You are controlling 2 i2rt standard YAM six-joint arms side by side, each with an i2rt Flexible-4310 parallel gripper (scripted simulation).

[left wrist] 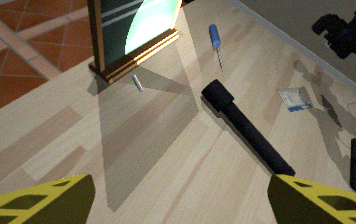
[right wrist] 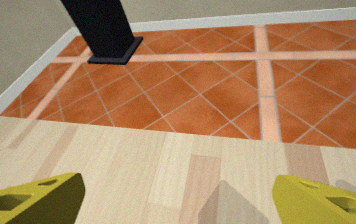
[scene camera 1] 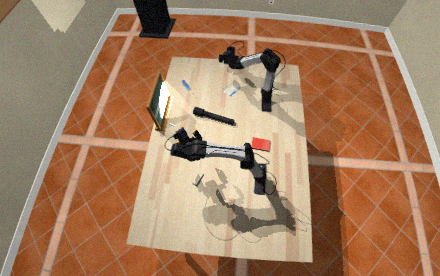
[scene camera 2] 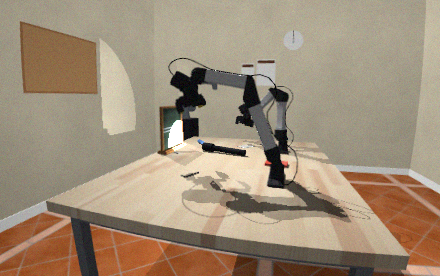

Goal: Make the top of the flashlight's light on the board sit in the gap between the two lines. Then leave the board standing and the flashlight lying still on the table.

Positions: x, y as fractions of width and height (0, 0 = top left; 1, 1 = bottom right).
Note:
I see my left gripper (left wrist: 0.51, 0.82) and my right gripper (right wrist: 0.50, 0.81).

